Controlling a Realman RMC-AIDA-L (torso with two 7-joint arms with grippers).
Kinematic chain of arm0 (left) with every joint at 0, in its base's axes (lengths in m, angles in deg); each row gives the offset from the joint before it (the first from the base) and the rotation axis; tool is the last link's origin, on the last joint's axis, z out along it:
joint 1: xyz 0 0 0.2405 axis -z
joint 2: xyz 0 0 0 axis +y
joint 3: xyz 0 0 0.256 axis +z
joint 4: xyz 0 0 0 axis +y
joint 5: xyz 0 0 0.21 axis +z
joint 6: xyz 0 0 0 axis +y
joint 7: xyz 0 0 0.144 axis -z
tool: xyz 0 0 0
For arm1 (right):
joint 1: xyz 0 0 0.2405 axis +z
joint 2: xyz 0 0 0 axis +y
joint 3: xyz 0 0 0.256 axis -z
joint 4: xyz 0 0 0 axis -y
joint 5: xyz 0 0 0.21 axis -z
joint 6: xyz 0 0 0 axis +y
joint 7: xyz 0 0 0.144 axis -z
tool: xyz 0 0 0
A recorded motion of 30 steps. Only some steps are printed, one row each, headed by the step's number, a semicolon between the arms.
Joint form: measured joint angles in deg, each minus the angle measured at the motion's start. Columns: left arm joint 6, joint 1, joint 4, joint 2, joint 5, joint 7, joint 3; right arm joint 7, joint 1, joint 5, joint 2, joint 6, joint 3, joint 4.
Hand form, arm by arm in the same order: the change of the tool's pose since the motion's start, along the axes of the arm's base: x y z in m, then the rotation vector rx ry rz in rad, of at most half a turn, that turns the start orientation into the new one. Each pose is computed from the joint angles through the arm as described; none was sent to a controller.
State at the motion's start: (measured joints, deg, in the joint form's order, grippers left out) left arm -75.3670 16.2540 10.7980 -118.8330 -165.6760 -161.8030 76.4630; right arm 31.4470 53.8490 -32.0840 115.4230 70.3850 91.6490 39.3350
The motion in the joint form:
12: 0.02 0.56 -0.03 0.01 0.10 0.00 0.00; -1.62 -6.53 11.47 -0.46 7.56 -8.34 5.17
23: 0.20 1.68 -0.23 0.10 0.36 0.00 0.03; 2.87 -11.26 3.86 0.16 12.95 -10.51 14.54
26: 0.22 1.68 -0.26 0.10 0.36 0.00 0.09; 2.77 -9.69 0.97 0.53 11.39 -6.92 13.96
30: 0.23 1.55 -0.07 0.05 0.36 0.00 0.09; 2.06 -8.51 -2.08 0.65 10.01 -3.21 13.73
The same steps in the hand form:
12: 0.0028 0.0033 -0.0002 -0.0018 0.0009 -0.0098; 0.0451 -0.0151 0.0379 0.0603 -0.0982 -0.1459
23: 0.0075 0.0096 -0.0009 -0.0084 0.0047 -0.0258; 0.0265 -0.0306 0.0366 -0.0012 0.0700 -0.1266
26: 0.0075 0.0095 -0.0011 -0.0097 0.0049 -0.0255; 0.0108 -0.0292 0.0221 -0.0374 0.0865 -0.0766
30: 0.0076 0.0092 -0.0011 -0.0083 0.0044 -0.0259; -0.0024 -0.0299 0.0096 -0.0666 0.1025 -0.0409

